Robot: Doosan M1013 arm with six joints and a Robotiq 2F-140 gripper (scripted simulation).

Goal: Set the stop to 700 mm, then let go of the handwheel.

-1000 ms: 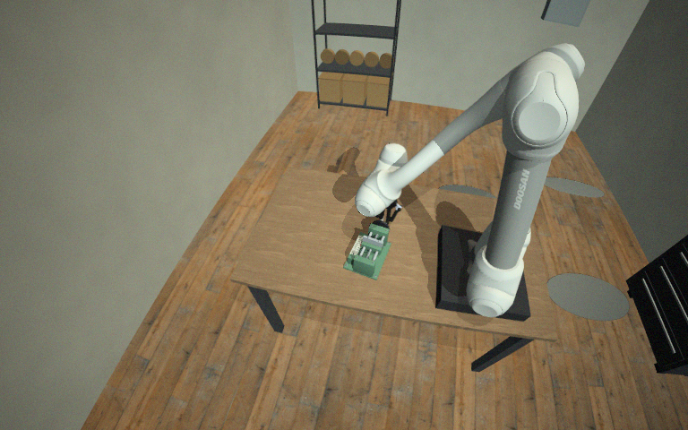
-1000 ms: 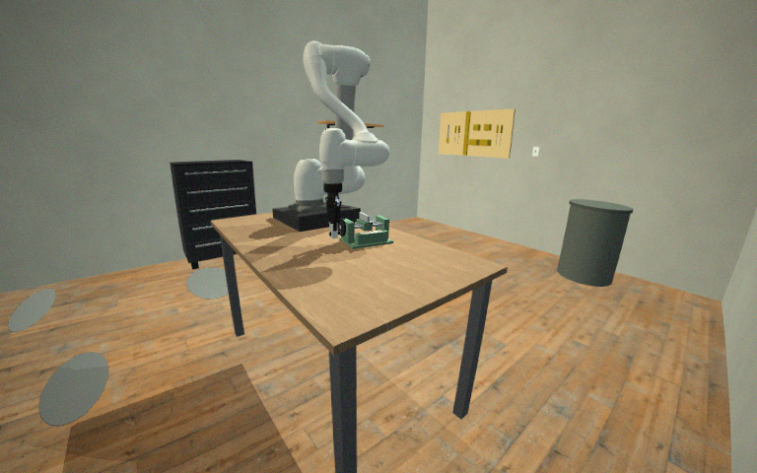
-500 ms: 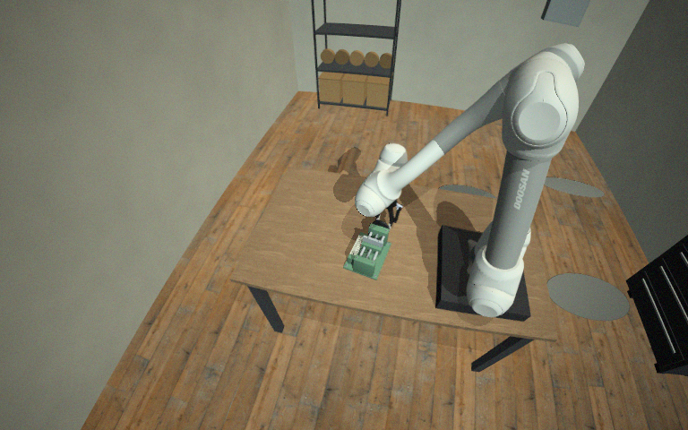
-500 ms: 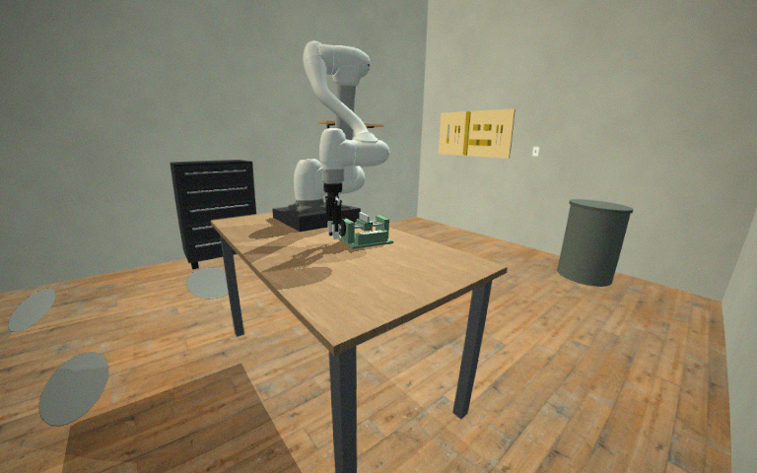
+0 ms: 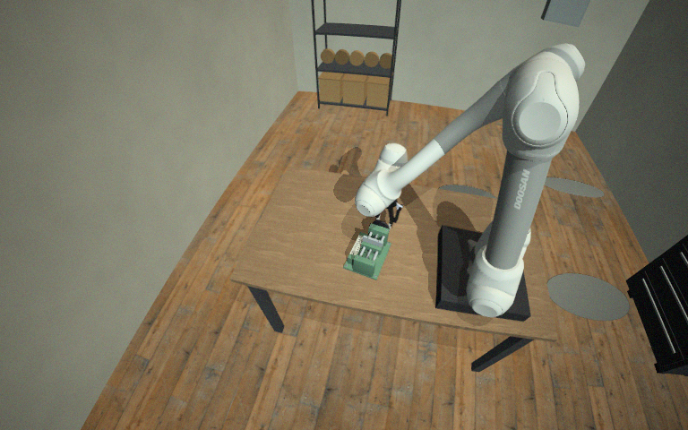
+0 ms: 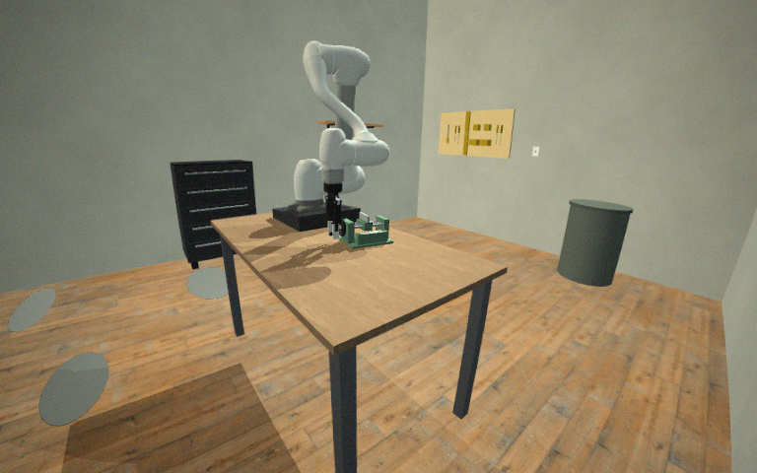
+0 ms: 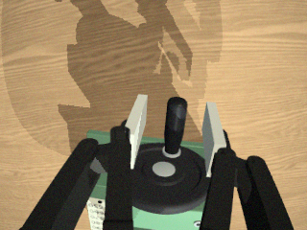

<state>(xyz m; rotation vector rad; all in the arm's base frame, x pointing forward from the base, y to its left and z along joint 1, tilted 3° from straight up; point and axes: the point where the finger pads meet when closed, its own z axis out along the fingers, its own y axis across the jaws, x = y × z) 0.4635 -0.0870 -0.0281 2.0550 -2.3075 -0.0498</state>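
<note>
Right now my hand is 2 cm above the black crank handle. From my hand the other things lie so: green stop fixture (14 cm to the left, 3 cm ahead, 3 cm above).
</note>
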